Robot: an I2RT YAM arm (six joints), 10 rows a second.
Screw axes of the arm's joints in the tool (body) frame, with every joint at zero. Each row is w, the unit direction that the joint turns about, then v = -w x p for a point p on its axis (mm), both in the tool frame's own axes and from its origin. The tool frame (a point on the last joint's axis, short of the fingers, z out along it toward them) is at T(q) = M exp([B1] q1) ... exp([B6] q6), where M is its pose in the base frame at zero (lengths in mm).
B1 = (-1, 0, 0, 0, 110.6, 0)
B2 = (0, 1, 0, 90.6, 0, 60)
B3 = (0, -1, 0, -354.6, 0, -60)
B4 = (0, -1, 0, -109.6, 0, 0)
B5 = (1, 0, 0, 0, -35.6, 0)
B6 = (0, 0, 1, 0, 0, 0)
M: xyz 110.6 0 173.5 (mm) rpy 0 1.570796 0 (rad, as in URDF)
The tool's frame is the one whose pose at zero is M.
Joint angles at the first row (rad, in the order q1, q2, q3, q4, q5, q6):
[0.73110, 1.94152, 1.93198, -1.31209, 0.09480, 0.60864]
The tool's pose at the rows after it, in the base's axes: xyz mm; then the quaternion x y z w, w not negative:
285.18, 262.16, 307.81, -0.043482, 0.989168, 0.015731, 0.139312
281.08, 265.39, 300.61, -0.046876, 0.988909, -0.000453, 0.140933
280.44, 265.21, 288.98, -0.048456, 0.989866, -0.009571, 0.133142
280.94, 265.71, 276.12, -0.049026, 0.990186, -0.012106, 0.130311
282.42, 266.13, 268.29, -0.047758, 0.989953, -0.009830, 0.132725
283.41, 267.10, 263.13, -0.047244, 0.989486, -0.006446, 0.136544
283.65, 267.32, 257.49, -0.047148, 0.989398, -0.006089, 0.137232
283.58, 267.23, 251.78, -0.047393, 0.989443, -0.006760, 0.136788
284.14, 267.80, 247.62, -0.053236, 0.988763, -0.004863, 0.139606
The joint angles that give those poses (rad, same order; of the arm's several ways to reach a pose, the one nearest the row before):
[0.75780, 1.94190, 1.91938, -1.31436, 0.15774, 0.65137]
[0.77383, 1.94188, 1.89151, -1.30711, 0.18711, 0.65900]
[0.77496, 1.94231, 1.84735, -1.28655, 0.19055, 0.65899]
[0.77498, 1.94228, 1.79657, -1.24343, 0.19055, 0.65863]
[0.77305, 1.94229, 1.76490, -1.20489, 0.19016, 0.65861]
[0.77306, 1.94231, 1.74358, -1.17325, 0.19017, 0.65862]
[0.77307, 1.94227, 1.72103, -1.14921, 0.19055, 0.65862]
[0.77306, 1.94230, 1.69855, -1.12822, 0.19093, 0.65824]
[0.77307, 1.94229, 1.68134, -1.10303, 0.19055, 0.64566]

